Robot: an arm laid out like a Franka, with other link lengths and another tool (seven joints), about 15 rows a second.
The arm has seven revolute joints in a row. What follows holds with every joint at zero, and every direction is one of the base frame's. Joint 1 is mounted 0.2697 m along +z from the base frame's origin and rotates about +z. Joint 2 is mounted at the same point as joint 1 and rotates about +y. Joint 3 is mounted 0.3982 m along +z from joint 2 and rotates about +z. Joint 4 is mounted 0.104 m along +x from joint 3 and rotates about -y. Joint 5 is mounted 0.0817 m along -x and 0.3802 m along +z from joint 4 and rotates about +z. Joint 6 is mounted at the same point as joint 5 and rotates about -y. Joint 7 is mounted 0.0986 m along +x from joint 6 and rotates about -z. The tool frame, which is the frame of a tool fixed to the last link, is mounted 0.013 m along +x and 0.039 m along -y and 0.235 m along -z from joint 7; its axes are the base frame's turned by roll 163.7, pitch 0 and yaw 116.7 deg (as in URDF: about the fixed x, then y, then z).
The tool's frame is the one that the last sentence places.
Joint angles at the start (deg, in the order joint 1, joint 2, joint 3, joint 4, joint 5, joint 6, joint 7):
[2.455 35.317 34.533 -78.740 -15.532 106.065 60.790]
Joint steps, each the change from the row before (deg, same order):
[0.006 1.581 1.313 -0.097 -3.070 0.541 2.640]
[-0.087 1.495 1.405 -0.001 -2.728 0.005 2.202]
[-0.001 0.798 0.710 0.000 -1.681 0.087 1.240]
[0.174 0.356 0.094 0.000 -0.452 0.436 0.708]
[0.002 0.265 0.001 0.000 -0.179 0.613 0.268]
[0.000 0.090 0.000 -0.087 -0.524 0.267 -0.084]
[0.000 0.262 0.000 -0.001 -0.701 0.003 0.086]
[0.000 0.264 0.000 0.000 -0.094 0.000 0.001]
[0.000 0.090 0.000 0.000 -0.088 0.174 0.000]
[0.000 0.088 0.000 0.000 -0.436 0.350 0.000]
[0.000 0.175 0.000 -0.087 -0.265 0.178 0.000]
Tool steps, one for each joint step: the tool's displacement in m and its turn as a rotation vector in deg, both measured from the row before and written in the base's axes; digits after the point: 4 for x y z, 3 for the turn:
[0.0002 0.0058 -0.0143 -1.456 -0.495 -0.600]
[-0.0015 0.0054 -0.0126 -1.297 -0.139 -0.277]
[-0.0001 0.0027 -0.0065 -0.783 -0.321 -0.123]
[0.0003 0.0030 -0.0033 -0.015 -0.266 -0.316]
[0.0019 0.0013 -0.0025 0.264 -0.307 -0.216]
[0.0016 -0.0006 -0.0012 -0.226 -0.373 0.296]
[0.0015 -0.0017 -0.0029 -0.495 -0.188 0.160]
[0.0000 -0.0002 -0.0032 -0.076 0.204 0.032]
[0.0007 0.0003 -0.0009 0.054 -0.094 0.030]
[0.0021 -0.0001 -0.0005 -0.064 -0.446 0.155]
[0.0005 -0.0002 -0.0024 -0.111 -0.057 0.130]

